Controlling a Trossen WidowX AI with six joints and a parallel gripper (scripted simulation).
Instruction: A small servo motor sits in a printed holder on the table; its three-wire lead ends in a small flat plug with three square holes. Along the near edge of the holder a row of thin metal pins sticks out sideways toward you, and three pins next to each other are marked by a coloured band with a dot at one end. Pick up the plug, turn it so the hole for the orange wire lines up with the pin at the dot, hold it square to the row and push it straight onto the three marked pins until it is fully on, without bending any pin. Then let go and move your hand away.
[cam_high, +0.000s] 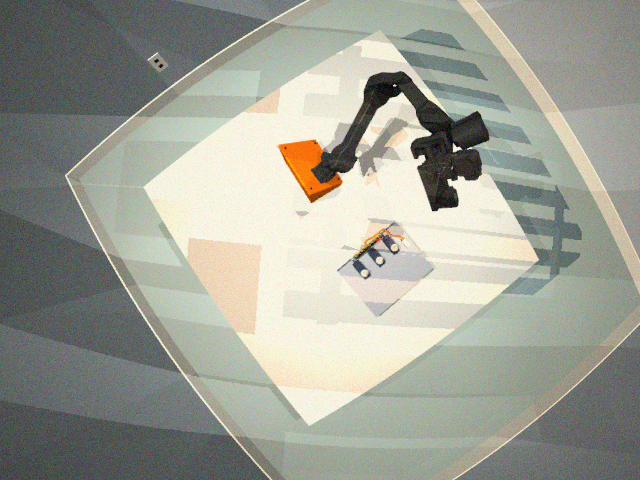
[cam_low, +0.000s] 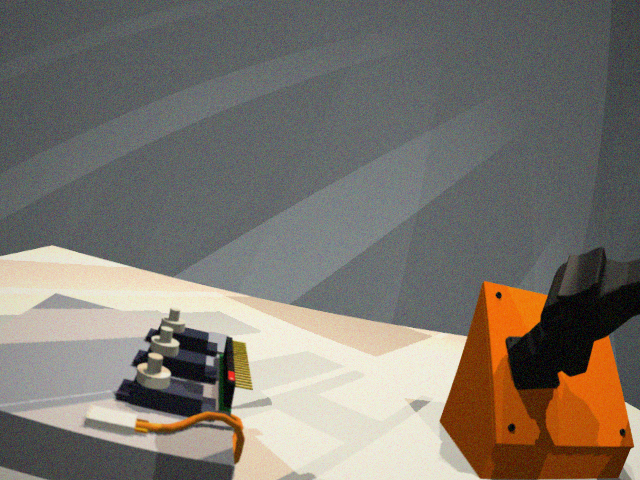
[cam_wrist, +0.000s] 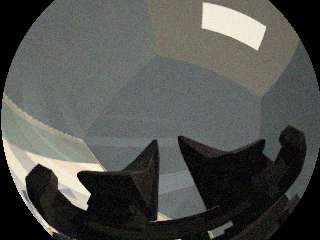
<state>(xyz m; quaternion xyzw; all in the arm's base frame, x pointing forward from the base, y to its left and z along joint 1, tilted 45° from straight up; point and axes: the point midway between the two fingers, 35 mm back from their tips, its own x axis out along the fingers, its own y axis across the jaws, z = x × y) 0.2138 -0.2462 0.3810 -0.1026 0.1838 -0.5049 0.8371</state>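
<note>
Right now my gripper tip is 5 cm short of the red band, 3 cm to the left of it and 48 cm above it. From my gripper tip the other things lie so: holder plate: 21 cm ahead, 7 cm to the right, 53 cm below.
</note>
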